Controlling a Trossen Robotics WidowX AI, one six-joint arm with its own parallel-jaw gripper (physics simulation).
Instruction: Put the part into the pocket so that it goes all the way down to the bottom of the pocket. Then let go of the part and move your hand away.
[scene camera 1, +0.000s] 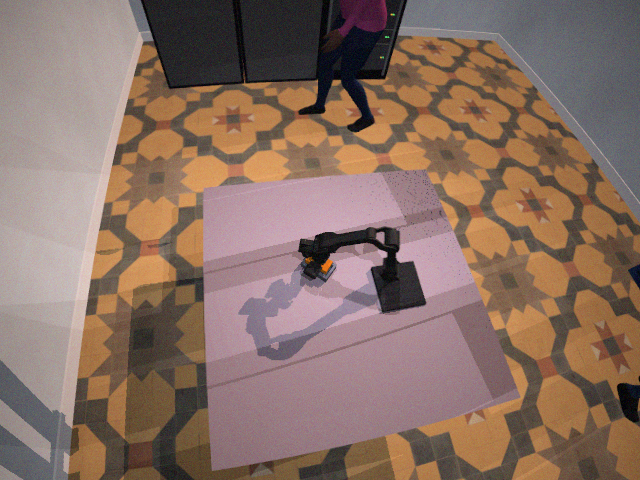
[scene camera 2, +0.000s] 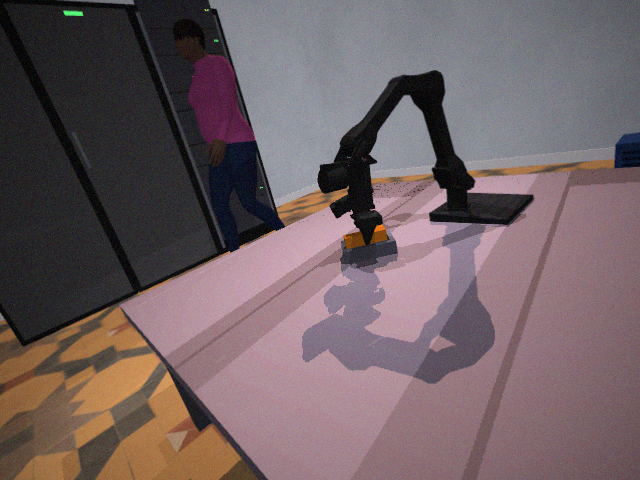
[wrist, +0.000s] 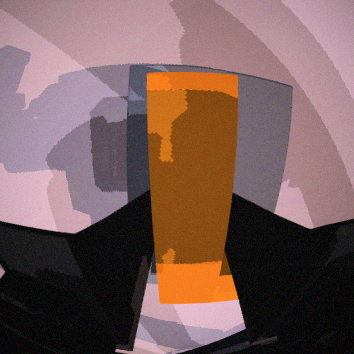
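Seen in the pictures: gripper, fingertip midpoint: (scene camera 1: 317, 265) (scene camera 2: 366, 242) (wrist: 186, 195); arm's base, link origin: (scene camera 1: 388, 275) (scene camera 2: 457, 207).
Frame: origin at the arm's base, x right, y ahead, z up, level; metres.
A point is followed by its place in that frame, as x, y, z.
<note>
The orange part (scene camera 1: 326, 266) {0.125, 0.272, 0.042} (scene camera 2: 353, 240) {0.171, 0.336, 0.032} (wrist: 195, 150) {0.177, 0.321, 0.042} is a long block. My gripper (scene camera 1: 313, 269) {0.154, 0.304, 0.012} (scene camera 2: 368, 238) {0.154, 0.304, 0.012} (wrist: 186, 195) {0.154, 0.304, 0.012} points down and is shut on it, one finger on each long side. The grey block (scene camera 2: 369, 253) {0.135, 0.330, -0.007} (wrist: 262, 140) {0.203, 0.291, 0.012} with the pocket sits on the table under the part. In scene camera 2 the part stands up above the grey block's top. In the wrist view a narrow dark strip of the block shows left of the part and a wider grey strip right of it. The pocket's opening and the part's underside are hidden, so depth cannot be told.
The pink table top (scene camera 1: 310, 413) {-0.419, 0.547, -0.024} (scene camera 2: 289, 413) {0.020, 0.791, -0.024} bears the arm's black base plate (scene camera 1: 408, 297) {-0.128, -0.046, -0.008} (scene camera 2: 498, 206) {-0.109, -0.007, -0.007}, to the right of the grey block. Beyond the table are a person in a pink top (scene camera 1: 361, 18) (scene camera 2: 217, 93) and dark cabinets (scene camera 1: 193, 41) (scene camera 2: 77, 180).
</note>
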